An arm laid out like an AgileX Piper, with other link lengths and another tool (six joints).
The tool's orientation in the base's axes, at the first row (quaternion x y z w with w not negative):
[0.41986 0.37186 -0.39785 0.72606]
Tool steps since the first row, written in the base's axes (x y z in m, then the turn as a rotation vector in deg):
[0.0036 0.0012 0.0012 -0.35 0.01 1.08]
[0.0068 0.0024 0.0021 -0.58 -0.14 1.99]
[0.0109 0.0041 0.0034 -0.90 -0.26 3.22]
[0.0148 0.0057 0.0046 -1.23 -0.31 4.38]
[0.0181 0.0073 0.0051 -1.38 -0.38 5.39]
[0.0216 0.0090 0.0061 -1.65 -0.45 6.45]
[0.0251 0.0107 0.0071 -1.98 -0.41 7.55]
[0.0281 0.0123 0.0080 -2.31 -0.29 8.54]
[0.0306 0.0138 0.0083 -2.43 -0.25 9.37]
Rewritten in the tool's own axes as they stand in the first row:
[0.0001 0.0040 0.0001 -1.09 0.03 0.32]
[0.0003 0.0075 0.0000 -1.94 0.06 0.75]
[0.0004 0.0121 -0.0002 -3.11 0.12 1.24]
[0.0005 0.0165 -0.0004 -4.25 0.18 1.65]
[0.0010 0.0201 -0.0010 -5.17 0.34 2.06]
[0.0011 0.0241 -0.0014 -6.19 0.41 2.46]
[0.0012 0.0281 -0.0019 -7.30 0.47 2.76]
[0.0012 0.0316 -0.0024 -8.33 0.53 2.95]
[0.0015 0.0344 -0.0031 -9.11 0.69 3.20]

